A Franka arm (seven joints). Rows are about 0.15 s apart.
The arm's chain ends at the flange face. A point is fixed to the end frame.
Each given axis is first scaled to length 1.
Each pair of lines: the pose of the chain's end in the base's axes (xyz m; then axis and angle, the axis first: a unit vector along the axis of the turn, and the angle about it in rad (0 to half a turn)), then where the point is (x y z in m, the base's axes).
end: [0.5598 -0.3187 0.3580 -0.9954 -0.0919 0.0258 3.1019]
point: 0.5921 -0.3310 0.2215
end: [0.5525 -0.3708 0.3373 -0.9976 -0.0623 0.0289 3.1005]
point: 0.5830 -0.3851 0.2006
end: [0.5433 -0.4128 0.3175 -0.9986 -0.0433 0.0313 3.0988]
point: 0.5725 -0.4282 0.1806
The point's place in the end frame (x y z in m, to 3 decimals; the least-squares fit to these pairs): 0.036 0.024 0.134
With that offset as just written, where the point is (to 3 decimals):
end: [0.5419 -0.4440 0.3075 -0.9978 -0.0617 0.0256 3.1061]
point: 0.573 -0.459 0.171
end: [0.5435 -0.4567 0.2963 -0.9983 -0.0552 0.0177 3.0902]
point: 0.577 -0.470 0.160
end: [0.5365 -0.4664 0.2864 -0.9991 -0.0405 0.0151 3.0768]
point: 0.570 -0.479 0.150
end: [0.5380 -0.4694 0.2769 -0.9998 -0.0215 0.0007 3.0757]
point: 0.575 -0.483 0.142
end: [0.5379 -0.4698 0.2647 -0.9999 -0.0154 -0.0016 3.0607]
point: 0.575 -0.482 0.129
